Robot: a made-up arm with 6 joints. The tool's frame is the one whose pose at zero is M.
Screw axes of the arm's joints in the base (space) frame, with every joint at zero. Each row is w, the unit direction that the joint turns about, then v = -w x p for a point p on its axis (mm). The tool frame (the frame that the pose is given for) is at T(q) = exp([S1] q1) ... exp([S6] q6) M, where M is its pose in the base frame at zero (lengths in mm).
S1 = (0, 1, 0, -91.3, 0, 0)
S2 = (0, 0, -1, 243.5, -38.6, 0)
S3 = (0, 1, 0, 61.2, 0, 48.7)
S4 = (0, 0, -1, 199.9, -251, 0)
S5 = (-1, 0, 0, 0, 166.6, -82.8)
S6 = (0, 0, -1, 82, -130.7, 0)
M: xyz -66.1 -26.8 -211.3 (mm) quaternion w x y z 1 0 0 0
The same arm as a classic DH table. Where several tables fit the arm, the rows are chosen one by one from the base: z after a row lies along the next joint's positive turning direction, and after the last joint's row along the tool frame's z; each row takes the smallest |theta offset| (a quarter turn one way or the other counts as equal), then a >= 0, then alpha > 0; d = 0 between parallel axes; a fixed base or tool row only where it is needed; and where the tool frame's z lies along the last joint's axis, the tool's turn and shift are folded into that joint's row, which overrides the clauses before.
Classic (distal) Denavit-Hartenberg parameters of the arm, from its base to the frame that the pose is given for. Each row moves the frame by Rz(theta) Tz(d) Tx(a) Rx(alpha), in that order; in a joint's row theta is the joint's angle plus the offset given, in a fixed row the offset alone. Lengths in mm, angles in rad.
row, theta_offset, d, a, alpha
base (fixed), 0, 91.3, 0, -1.5708
joint 1, 0, -243.5, -38.6, -1.5708
joint 2, 0, 152.5, 87.3, 1.5708
joint 3, 0, 43.6, -299.7, -1.5708
joint 4, -1.5708, 105.4, 117.1, 1.5708
joint 5, 0, -120.3, 0.8, -1.5708
joint 6, 0.8637, 0, 85, 3.1416
tool (fixed), -0.7071, -44.7, 0, 0

